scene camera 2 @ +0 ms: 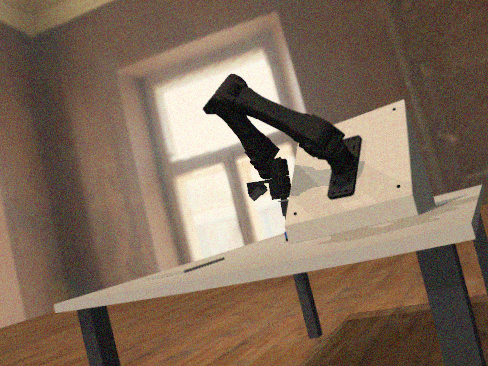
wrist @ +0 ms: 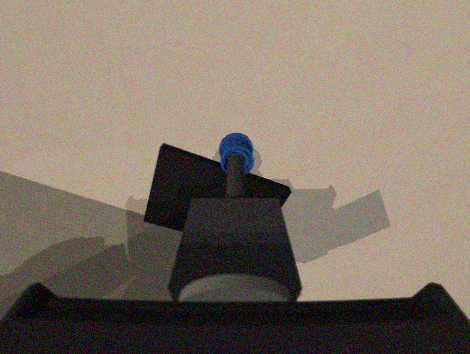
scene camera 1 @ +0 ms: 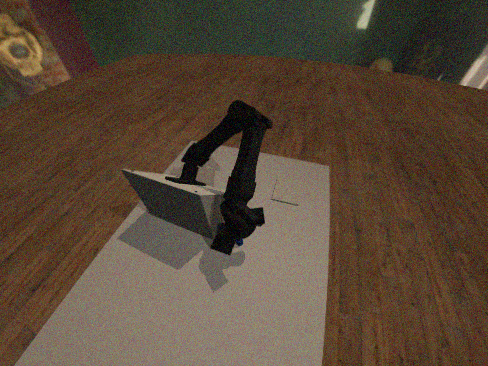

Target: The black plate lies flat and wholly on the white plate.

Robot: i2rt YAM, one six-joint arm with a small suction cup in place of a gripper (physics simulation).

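Seen in the pictures: hand at its tool point: point(wrist: 235, 147) point(scene camera 1: 239, 242); arm's base at its link origin: point(scene camera 2: 346, 167) point(scene camera 1: 187, 182).
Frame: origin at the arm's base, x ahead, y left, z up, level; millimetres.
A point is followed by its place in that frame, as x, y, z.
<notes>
The black plate point(wrist: 175, 185) @(226, -49, -146) lies flat in the wrist view, partly hidden by the tool body. In scene camera 1 it does not show clearly behind the arm. My suction cup point(wrist: 236, 145) point(scene camera 1: 240, 242) point(scene camera 2: 286, 235) is blue and stands low over the table. In the wrist view its lip overlaps and reaches past the black plate's upper long edge. The plate looks flat on the table and does not hang from the cup, so the cup looks free. The white plate point(scene camera 1: 288, 195) @(394, 232, -149) point(scene camera 2: 204, 265) @(313, 271, -153) lies flat on the table, apart from the black one, with a dark front edge.
The arm is mounted on a large pale box point(scene camera 1: 170, 202) @(30, -127, 34) point(scene camera 2: 385, 150) @(-107, -17, 12) beside the cup. The box and the arm cast shadows on the white table point(scene camera 1: 190, 320) @(251, -404, -156) point(scene camera 2: 250, 257) @(162, 273, -156). A wooden floor point(scene camera 1: 410, 225) surrounds the table in scene camera 1.
</notes>
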